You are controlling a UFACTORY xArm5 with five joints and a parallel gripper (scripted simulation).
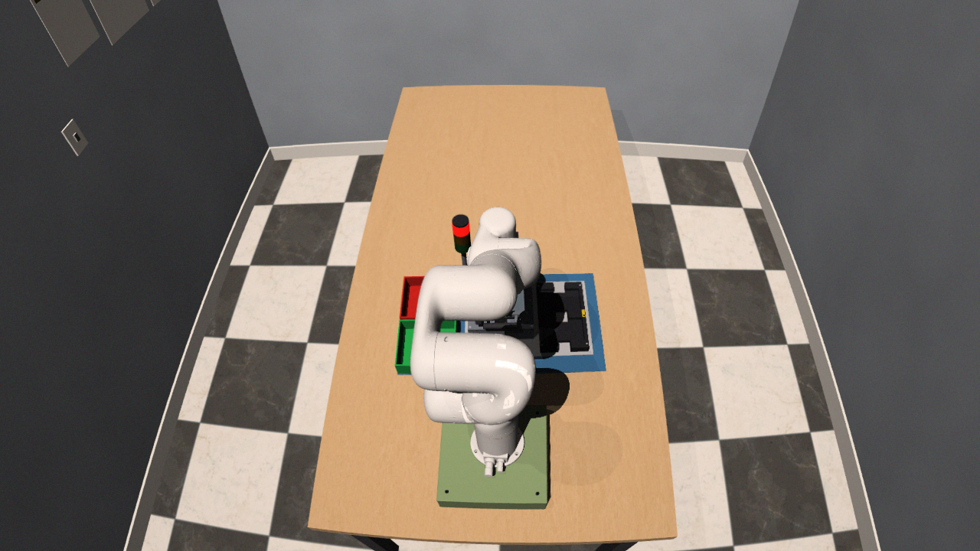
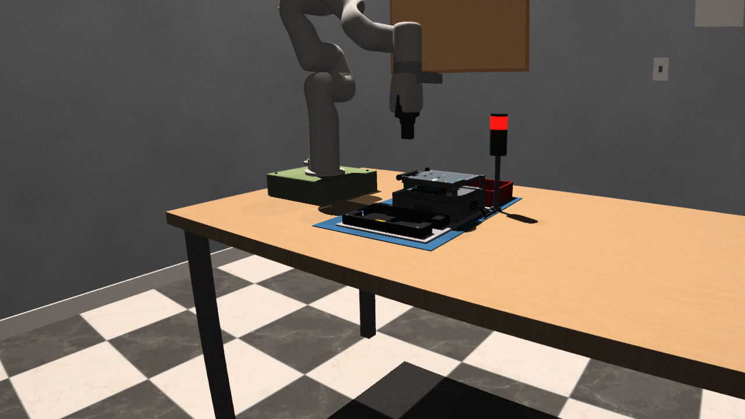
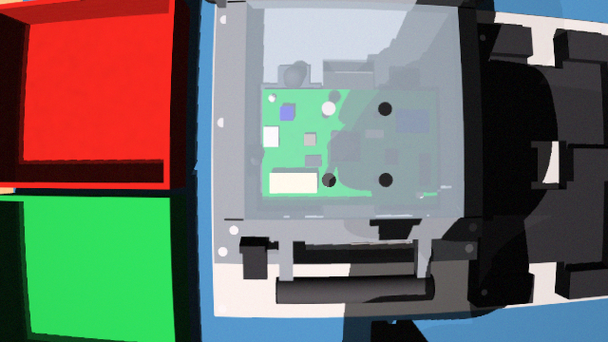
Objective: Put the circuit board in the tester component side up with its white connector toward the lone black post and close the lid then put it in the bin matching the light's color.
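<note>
Right now my hand is 12 cm above the black tab, 6 cm to the right of it and 2 cm short of it. Round my hand: green bin (20 cm to the left, 19 cm below, 4 cm behind); then tester lid (12 cm below, 9 cm ahead, 1 cm to the left); then green circuit board (14 cm below, 8 cm ahead, 1 cm to the left).
</note>
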